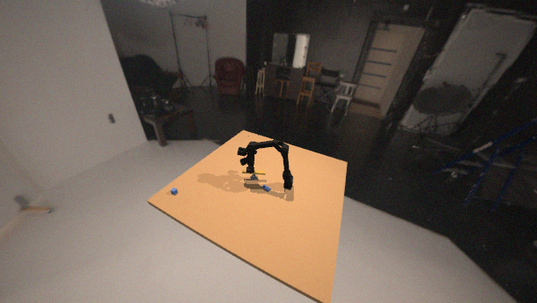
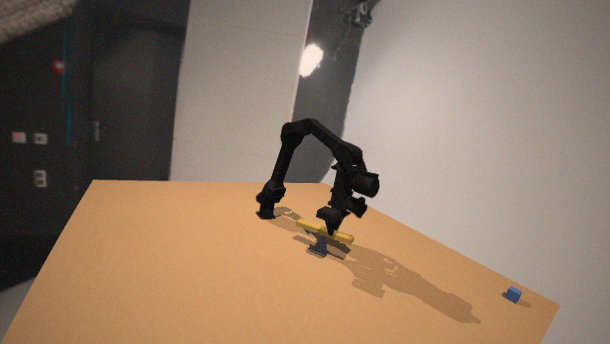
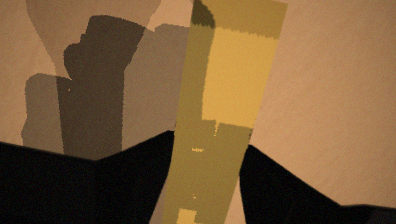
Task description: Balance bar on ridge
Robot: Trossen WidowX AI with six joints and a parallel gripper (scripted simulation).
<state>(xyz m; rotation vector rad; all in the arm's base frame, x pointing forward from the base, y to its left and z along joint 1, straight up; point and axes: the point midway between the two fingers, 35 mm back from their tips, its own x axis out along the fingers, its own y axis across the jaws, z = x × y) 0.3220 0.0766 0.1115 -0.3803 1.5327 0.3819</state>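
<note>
The yellow bar lies 3 cm behind my gripper tip and 1 cm to the right of it. Also, from my gripper tip: blue cube: 42 cm ahead, 42 cm to the left, 6 cm below.
</note>
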